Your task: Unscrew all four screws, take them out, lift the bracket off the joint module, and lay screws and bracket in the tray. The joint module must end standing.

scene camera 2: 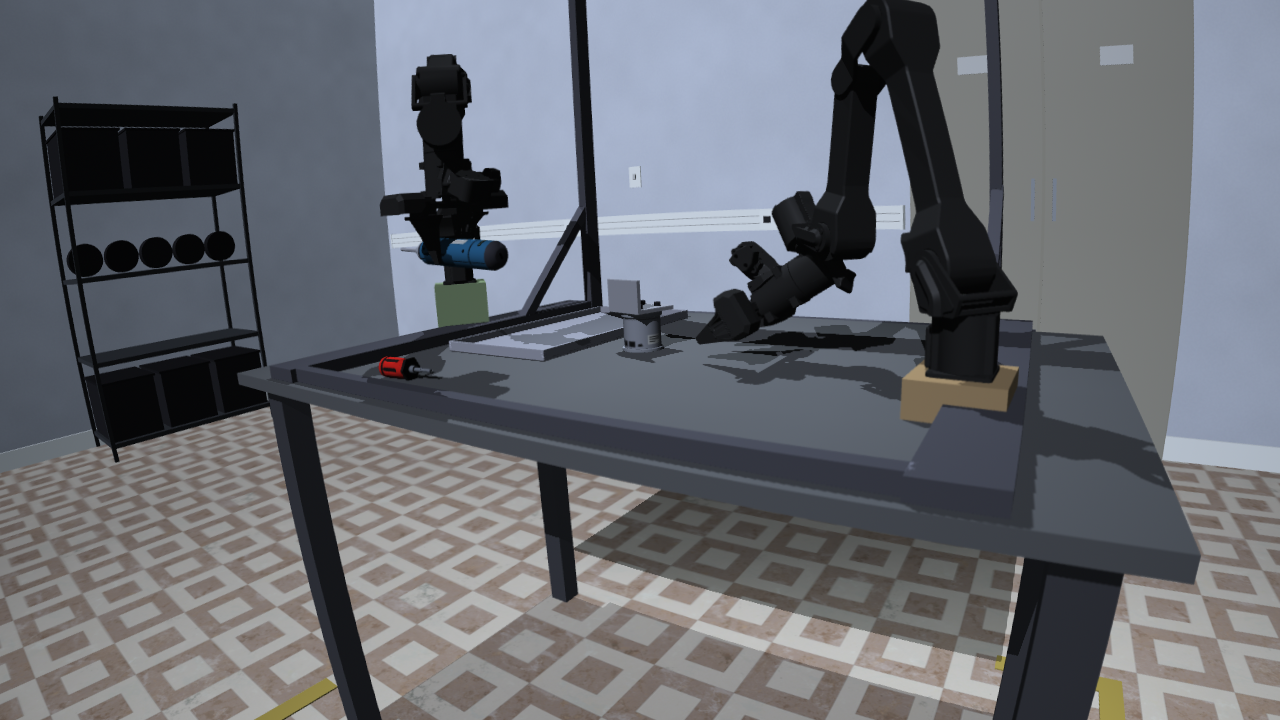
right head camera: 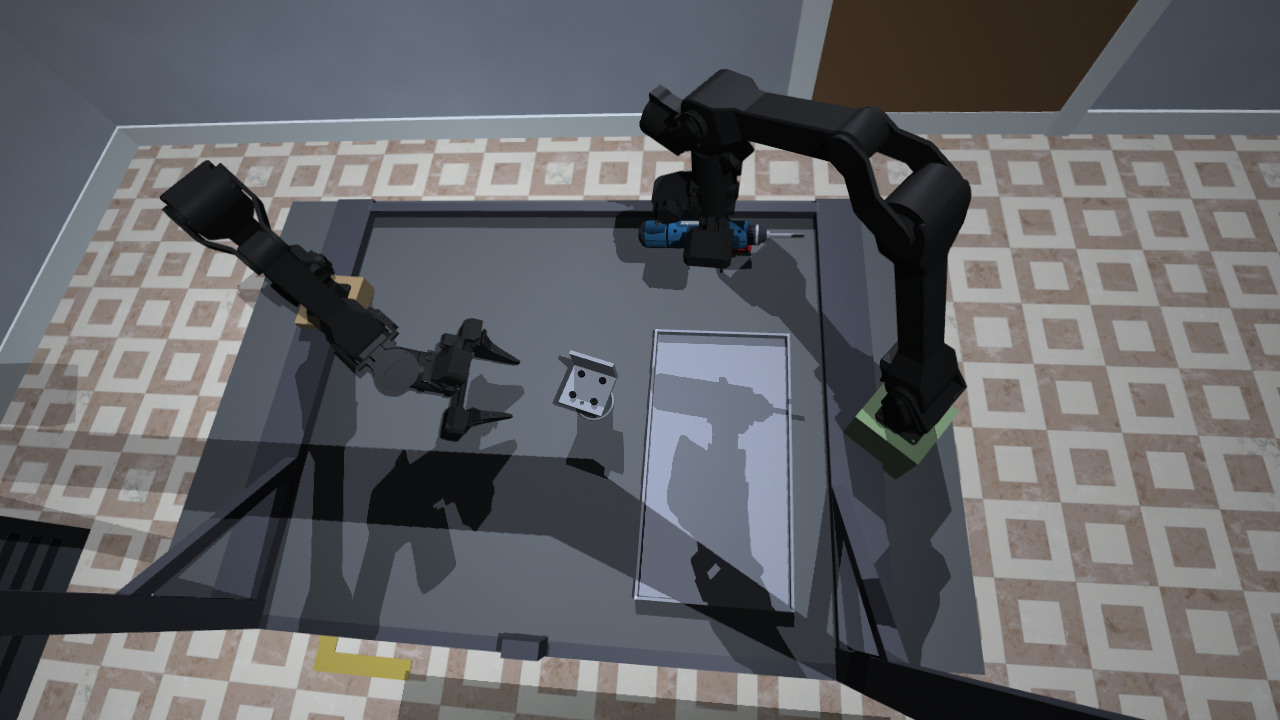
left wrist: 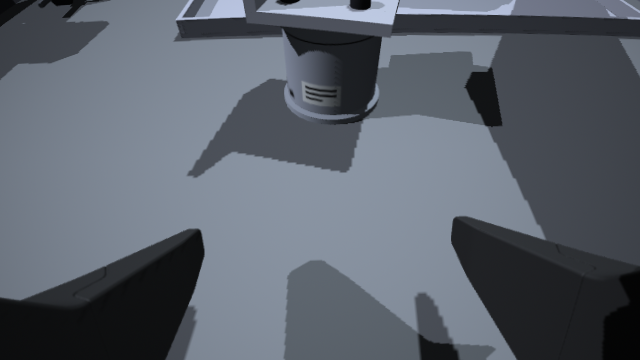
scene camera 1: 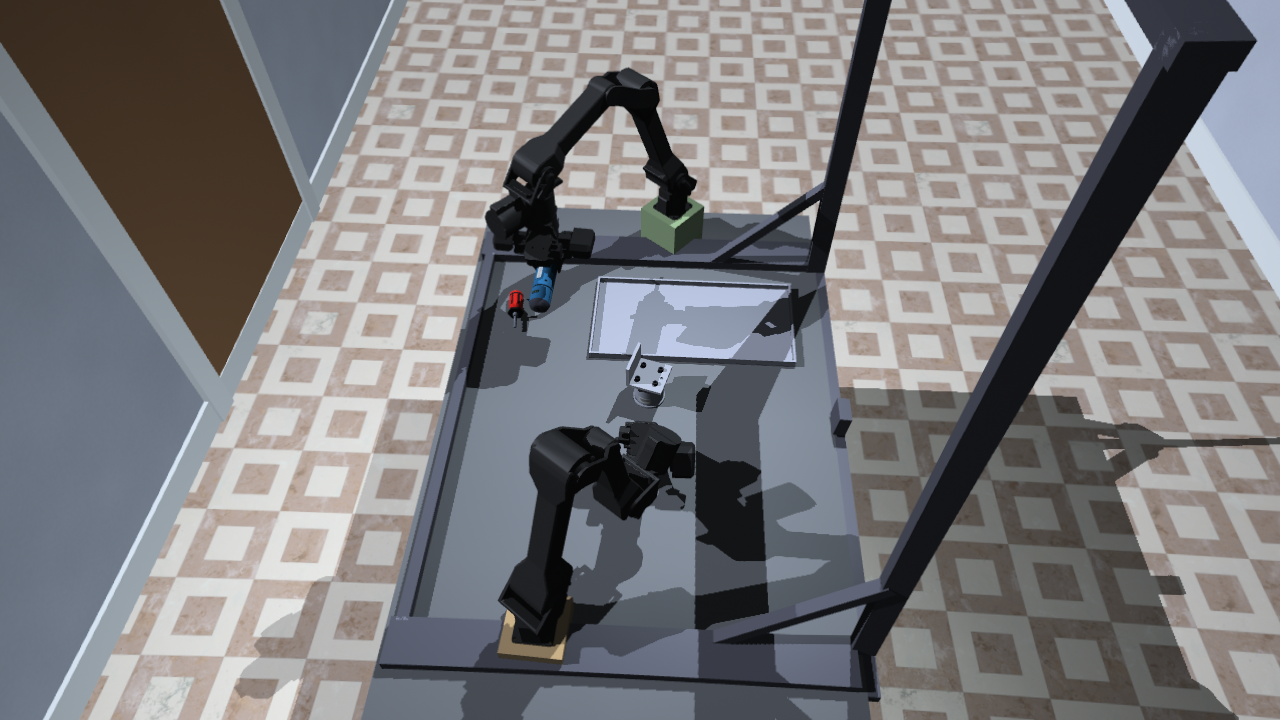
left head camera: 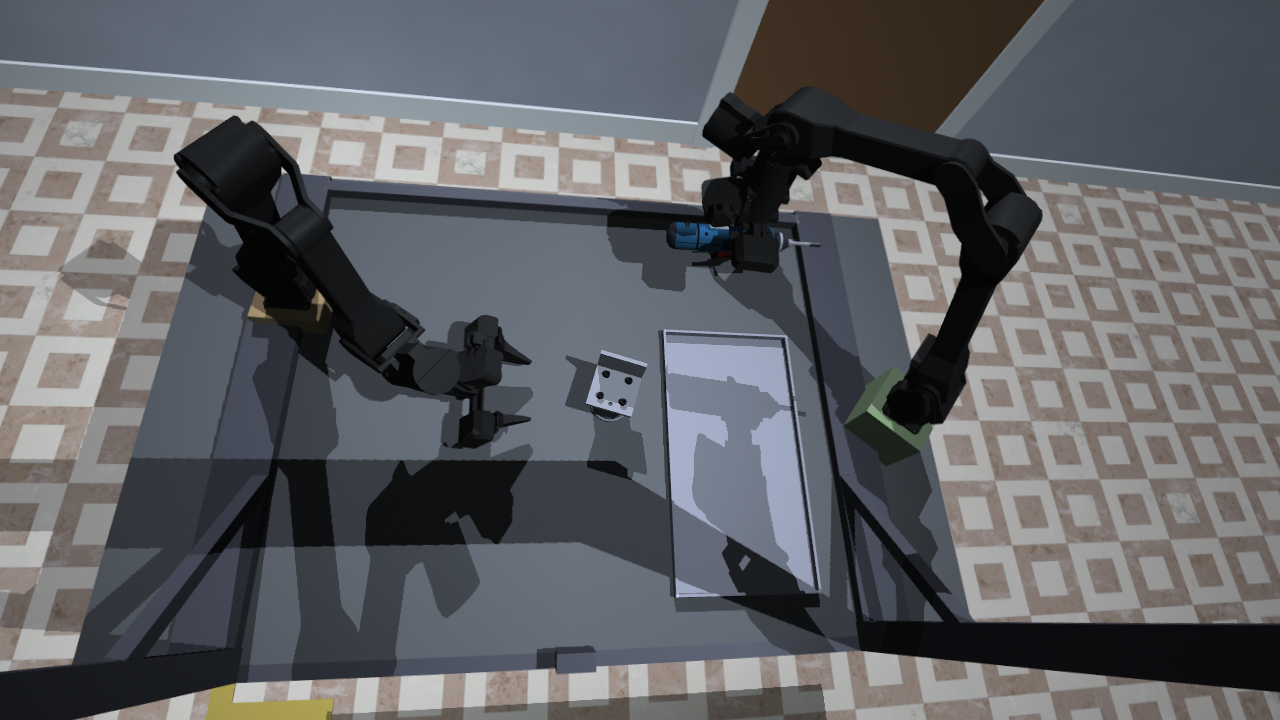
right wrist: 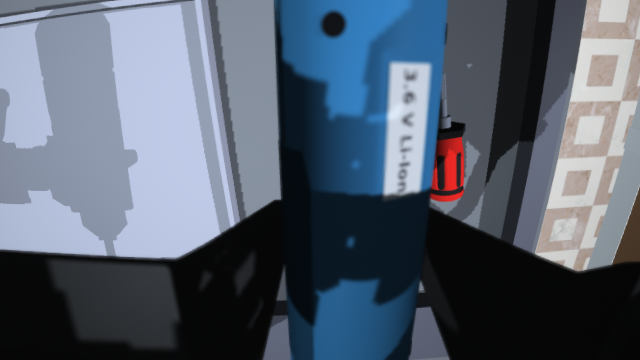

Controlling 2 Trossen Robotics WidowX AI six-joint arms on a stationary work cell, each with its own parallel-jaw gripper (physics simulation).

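Observation:
The pale bracket (left head camera: 615,388) (right head camera: 587,388) (scene camera 1: 649,374) (scene camera 2: 623,295) lies on the upright joint module (scene camera 1: 648,397) (scene camera 2: 640,333) (left wrist: 330,70), its flange up, with several black screw heads (left head camera: 628,380) (left wrist: 360,4) on its plate. My left gripper (left head camera: 528,389) (right head camera: 513,388) (left wrist: 328,235) is open and empty, low over the table, left of the module in the head views. My right gripper (right wrist: 348,215) is shut on the blue electric screwdriver (left head camera: 684,235) (right head camera: 657,233) (scene camera 1: 540,288) (scene camera 2: 487,254) (right wrist: 360,100), held level above the table, its bit pointing right in the head views.
The pale tray (left head camera: 666,447) (right head camera: 671,358) (scene camera 2: 537,351) (left wrist: 450,24) lies right of the module in the head views. A red screwdriver (scene camera 1: 515,302) (scene camera 2: 393,366) (right wrist: 449,165) lies on the table near the raised edge, below the blue one. Frame posts rise at the table's sides.

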